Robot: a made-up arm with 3 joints.
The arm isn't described. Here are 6 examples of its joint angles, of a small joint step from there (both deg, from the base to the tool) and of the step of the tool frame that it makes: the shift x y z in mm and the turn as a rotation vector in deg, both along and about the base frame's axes.
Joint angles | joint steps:
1: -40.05 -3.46 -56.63 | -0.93 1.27 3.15
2: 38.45 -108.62 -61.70 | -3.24 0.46 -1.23
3: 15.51 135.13 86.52 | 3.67 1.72 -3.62
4: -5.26 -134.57 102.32 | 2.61 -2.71 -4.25
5: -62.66 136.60 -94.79 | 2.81 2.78 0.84
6: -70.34 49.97 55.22 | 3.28 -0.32 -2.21
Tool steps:
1: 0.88 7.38 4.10 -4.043 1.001 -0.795
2: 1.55 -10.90 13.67 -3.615 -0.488 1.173
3: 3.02 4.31 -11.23 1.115 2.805 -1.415
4: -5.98 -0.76 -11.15 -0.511 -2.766 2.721
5: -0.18 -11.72 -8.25 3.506 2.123 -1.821
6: 2.05 -7.76 -0.48 4.698 -1.608 -0.595
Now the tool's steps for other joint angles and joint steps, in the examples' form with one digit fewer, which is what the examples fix.
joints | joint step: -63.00 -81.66 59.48 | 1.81 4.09 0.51
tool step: 3.3 -3.8 -0.4 1.83 2.05 -3.56
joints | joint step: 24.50 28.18 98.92 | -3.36 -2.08 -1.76
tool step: 2.4 -5.7 9.8 -1.85 -1.34 -1.78
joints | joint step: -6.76 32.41 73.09 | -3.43 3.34 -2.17
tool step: 1.2 0.7 9.2 -1.54 3.36 -1.18
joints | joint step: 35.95 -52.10 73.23 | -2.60 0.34 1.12
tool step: 1.4 -1.5 6.2 -3.28 0.85 -0.41
